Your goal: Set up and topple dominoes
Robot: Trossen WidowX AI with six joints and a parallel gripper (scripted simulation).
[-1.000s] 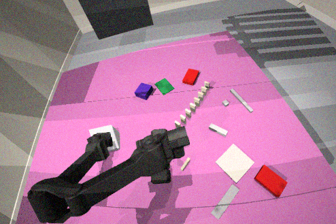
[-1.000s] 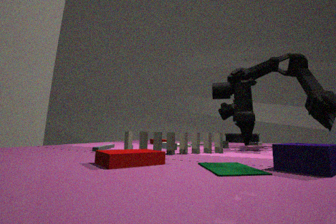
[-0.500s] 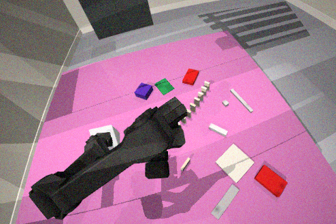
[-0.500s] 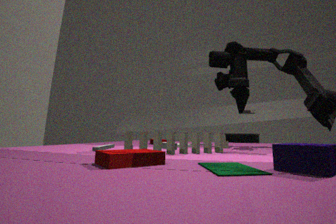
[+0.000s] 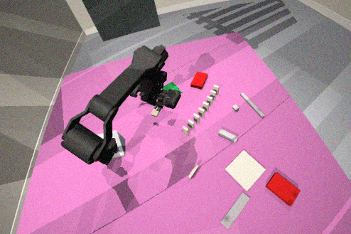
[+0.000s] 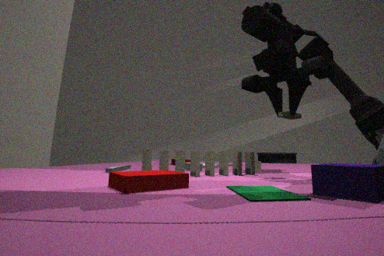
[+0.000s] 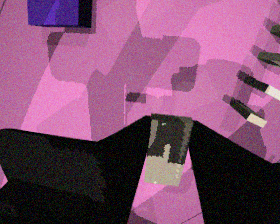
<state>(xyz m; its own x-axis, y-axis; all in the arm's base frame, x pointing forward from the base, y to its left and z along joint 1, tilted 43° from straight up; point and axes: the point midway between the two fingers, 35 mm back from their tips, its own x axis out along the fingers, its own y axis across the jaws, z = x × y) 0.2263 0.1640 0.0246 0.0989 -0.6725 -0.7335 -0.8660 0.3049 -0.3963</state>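
My gripper tip is now 70 mm past the purple block, 160 mm to the right of it and 110 mm above it. Round my gripper tip: small grey cube 320 mm ahead, 10 mm to the left, 120 mm below; then green tile 40 mm ahead, 180 mm to the left, 120 mm below; then white plate 280 mm ahead, 260 mm to the right, 120 mm below.
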